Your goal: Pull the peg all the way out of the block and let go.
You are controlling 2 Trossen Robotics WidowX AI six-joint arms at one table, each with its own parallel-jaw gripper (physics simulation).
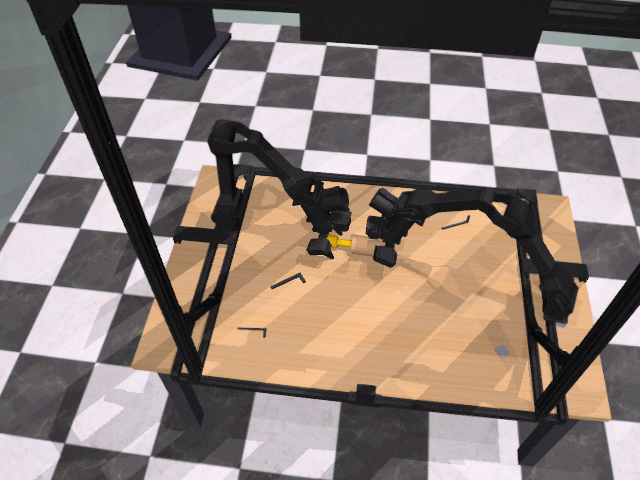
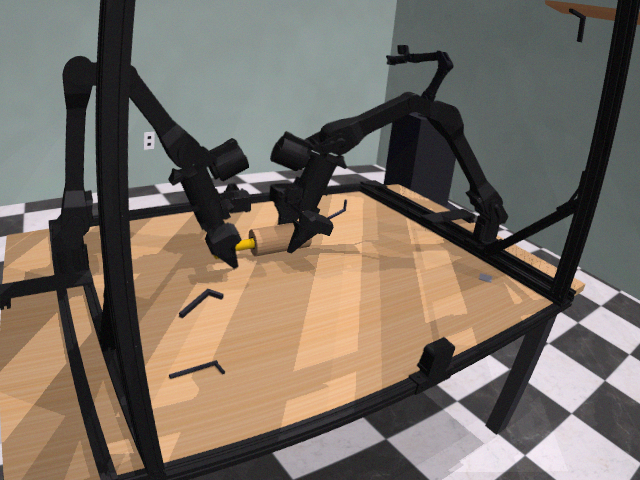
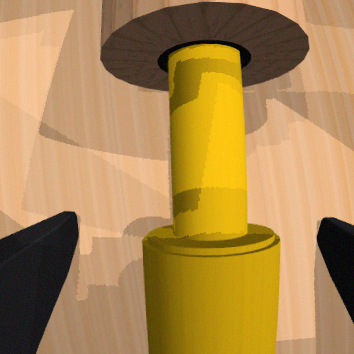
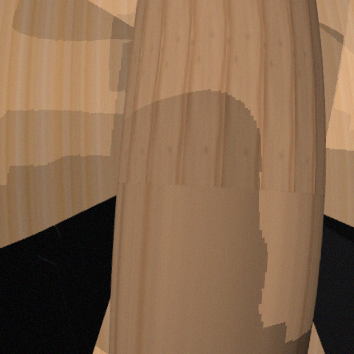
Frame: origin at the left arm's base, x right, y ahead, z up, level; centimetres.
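Seen in the pictures: left gripper, between the fingertips: (image 1: 336, 246) (image 2: 230, 256) (image 3: 202, 227); right gripper, between the fingertips: (image 1: 375, 251) (image 2: 283, 246) (image 4: 207, 211); left arm's base, origin of its link: (image 1: 227, 225) (image 2: 71, 269); right arm's base, origin of its link: (image 1: 555, 311) (image 2: 484, 238).
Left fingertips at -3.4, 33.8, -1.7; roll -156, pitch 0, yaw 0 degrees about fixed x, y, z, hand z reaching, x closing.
Pixels of each thing's middle, then the offset from my left fingertips to it, as dx, dy, dz. "spot": a spot on its surface instead. Level surfaces: height alone.
- yellow peg, middle of its body: (image 3: 207, 143) (image 2: 242, 245) (image 1: 345, 243) -0.2, +2.5, +2.4
- wooden block, middle of its body: (image 4: 219, 185) (image 2: 280, 238) (image 1: 373, 246) -0.8, +10.8, +3.0
- wooden table, height of its surface: dz -0.2
- angled key, middle of its body: (image 2: 337, 209) (image 1: 456, 222) -18.7, +32.6, +1.4
- small grey square, a spot on its surface: (image 2: 485, 277) (image 1: 501, 350) spot: +20.6, +51.2, +0.1
The yellow peg (image 1: 343, 242) (image 2: 245, 244) (image 3: 210, 150) has its thin shaft in the hole at the end of the wooden block (image 1: 361, 244) (image 2: 272, 239) (image 3: 120, 47) (image 4: 215, 150); a length of shaft and the thick head stand outside. The block is a round wooden cylinder lying on its side. My left gripper (image 3: 202, 227) is open, its fingers on either side of the peg's head with a gap on both sides. My right gripper (image 4: 207, 211) is shut on the block, one finger on each side. The peg's tip is hidden inside the block.
On the wooden table (image 1: 320, 335) (image 2: 289, 403) lie two dark angled keys (image 1: 287, 281) (image 1: 252, 328) at the front left, another angled key (image 1: 455, 223) behind my right arm, and a small grey square (image 1: 501, 351) (image 2: 485, 277) at the front right. Black frame rails (image 1: 279, 388) edge the table.
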